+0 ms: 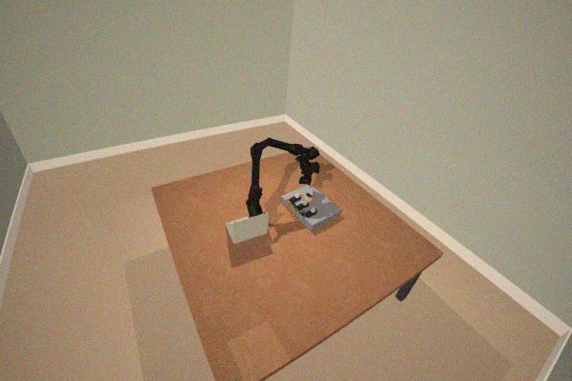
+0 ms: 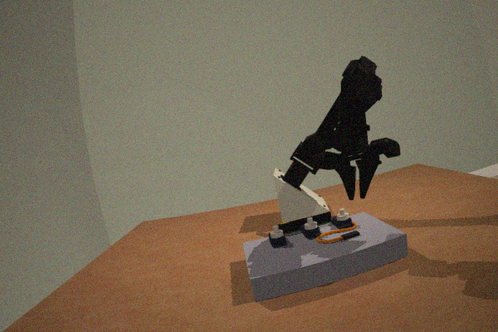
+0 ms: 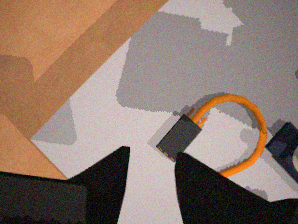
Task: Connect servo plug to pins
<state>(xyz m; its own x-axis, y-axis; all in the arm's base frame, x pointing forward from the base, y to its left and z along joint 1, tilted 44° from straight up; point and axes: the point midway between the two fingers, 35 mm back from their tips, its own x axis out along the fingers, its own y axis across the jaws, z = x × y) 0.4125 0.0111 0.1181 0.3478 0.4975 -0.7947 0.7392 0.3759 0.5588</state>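
Right now the yellow band is 160 mm behind my gripper tip, 140 mm to the right of it and 50 mm below it. Also, from my gripper tip: dark strip 160 mm behind, 90 mm to the right, 60 mm below.
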